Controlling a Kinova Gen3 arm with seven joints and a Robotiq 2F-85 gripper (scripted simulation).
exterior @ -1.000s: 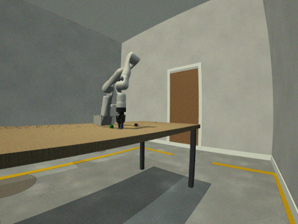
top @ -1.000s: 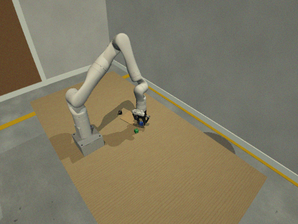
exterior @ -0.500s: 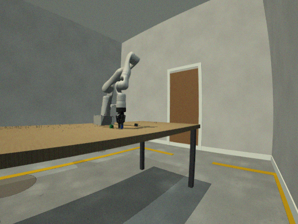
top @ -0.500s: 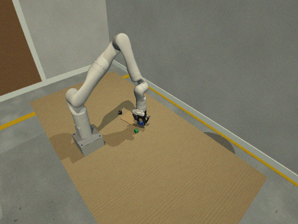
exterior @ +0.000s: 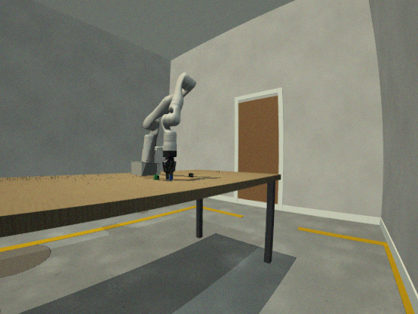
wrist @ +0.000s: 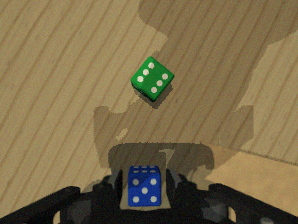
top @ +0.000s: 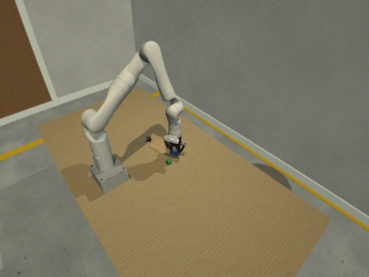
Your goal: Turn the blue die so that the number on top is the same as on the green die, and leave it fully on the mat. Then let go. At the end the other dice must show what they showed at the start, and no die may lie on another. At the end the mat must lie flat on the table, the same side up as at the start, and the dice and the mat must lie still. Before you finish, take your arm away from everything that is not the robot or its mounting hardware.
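The blue die lies 10 mm below my hand. From my hand the other things lie so: black die (220 mm to the left, 20 mm behind, 10 mm below); green die (80 mm behind, 30 mm to the right, 10 mm below); tan mat (110 mm to the left, 20 mm below, 10 mm ahead).
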